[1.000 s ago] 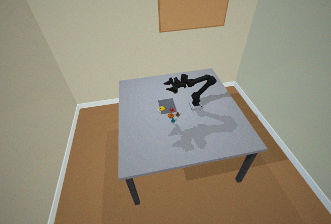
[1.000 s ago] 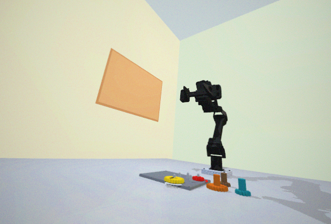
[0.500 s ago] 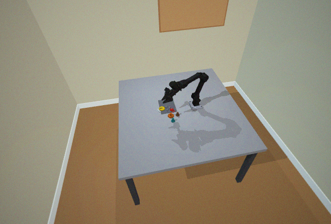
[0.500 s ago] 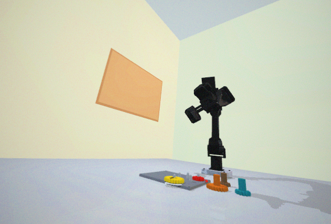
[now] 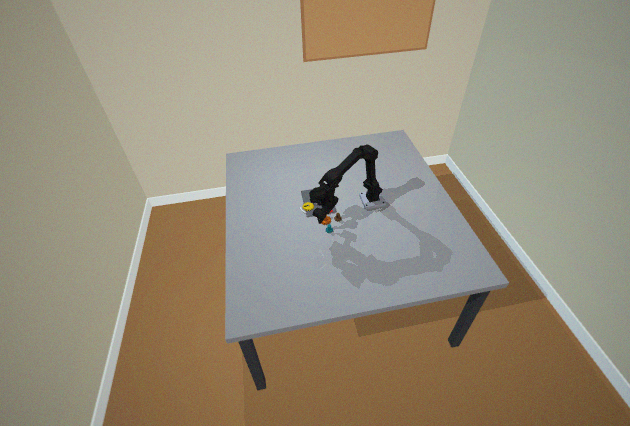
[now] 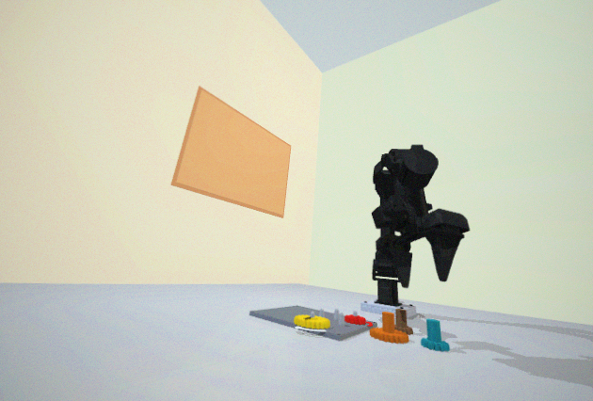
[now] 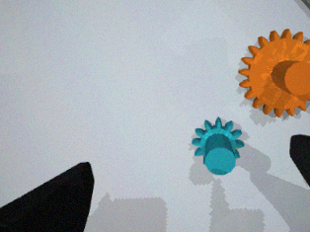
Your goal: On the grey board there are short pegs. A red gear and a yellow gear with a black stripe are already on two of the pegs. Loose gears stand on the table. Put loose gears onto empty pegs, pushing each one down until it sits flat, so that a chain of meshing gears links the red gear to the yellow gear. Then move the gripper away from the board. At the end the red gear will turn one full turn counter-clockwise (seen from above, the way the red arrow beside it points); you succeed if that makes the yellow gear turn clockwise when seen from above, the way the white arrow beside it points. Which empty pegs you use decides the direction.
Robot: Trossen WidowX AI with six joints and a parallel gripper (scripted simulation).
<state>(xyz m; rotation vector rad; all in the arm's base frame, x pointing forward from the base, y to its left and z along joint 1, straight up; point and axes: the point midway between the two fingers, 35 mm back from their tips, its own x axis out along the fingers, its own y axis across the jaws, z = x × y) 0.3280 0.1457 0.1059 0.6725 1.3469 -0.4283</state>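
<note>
My gripper tip is now 30 mm past the teal gear, 10 mm to the right of it and 80 mm above it. The rest, counted from my gripper tip: brown gear: 100 mm behind, 60 mm to the right, 80 mm below; then red gear: 50 mm behind, 140 mm to the right, 80 mm below; then orange gear: 30 mm behind, 70 mm to the right, 80 mm below.
</note>
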